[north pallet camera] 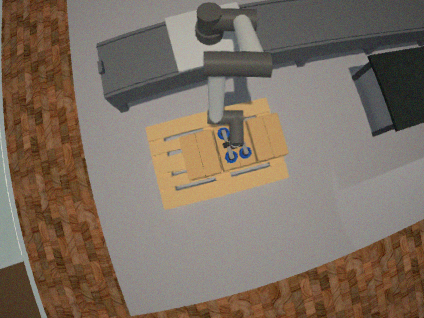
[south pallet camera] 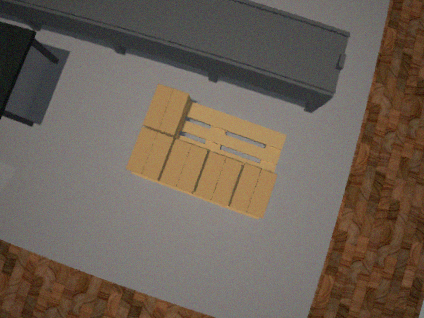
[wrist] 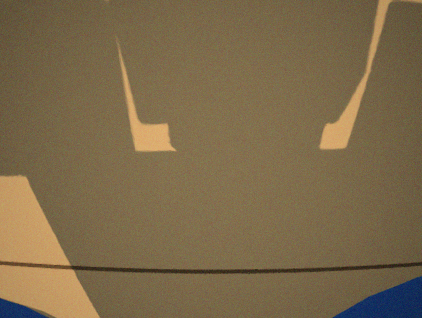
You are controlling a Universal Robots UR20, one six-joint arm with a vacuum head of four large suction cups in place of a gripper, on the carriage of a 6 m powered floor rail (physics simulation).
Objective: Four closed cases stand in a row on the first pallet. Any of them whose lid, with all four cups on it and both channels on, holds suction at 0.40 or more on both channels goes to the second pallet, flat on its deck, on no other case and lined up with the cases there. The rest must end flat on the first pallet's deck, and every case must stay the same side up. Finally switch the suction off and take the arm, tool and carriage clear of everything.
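Where they show: hand, its tool point: (wrist: 197,219); arm's base, origin of its link: (north pallet camera: 209,33).
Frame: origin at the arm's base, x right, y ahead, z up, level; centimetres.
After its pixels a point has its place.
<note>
Three closed tan cases stand on the first pallet (north pallet camera: 170,199) @(y 129.0, x 73.4, z -42.6 cm) in the north pallet view: a left case (north pallet camera: 200,155) @(y 100.3, x 36.0, z -21.2 cm), a middle case (north pallet camera: 240,164) @(y 116.8, x 5.7, z -20.9 cm) and a right case (north pallet camera: 270,137) @(y 101.5, x -26.4, z -21.1 cm). My vacuum head (north pallet camera: 234,144) @(y 98.2, x 5.7, z -23.2 cm) is low over the middle case, its blue cups at or very near the lid; contact and suction cannot be made out. In the wrist view, the shaded lid (wrist: 225,215) @(y 97.5, x 8.1, z -21.0 cm) with its dark seam fills much of the picture, with blue cup edges at the lower corners. The second pallet (south pallet camera: 235,125) @(y 68.2, x -517.5, z -42.6 cm) carries several flat cases, four in a row and one case (south pallet camera: 167,110) @(y 78.6, x -459.3, z -21.1 cm) behind the row's left end.
The grey floor rail (north pallet camera: 135,60) (south pallet camera: 200,37) runs behind both pallets, with the white carriage (north pallet camera: 182,42) @(y 2.2, x 25.2, z 0.1 cm) behind the first pallet. A dark table (north pallet camera: 402,90) @(y 92.8, x -174.9, z -4.1 cm) (south pallet camera: 12,65) @(y 84.3, x -324.7, z -4.0 cm) stands between the pallets, to the right in the north view and to the left in the south view.
</note>
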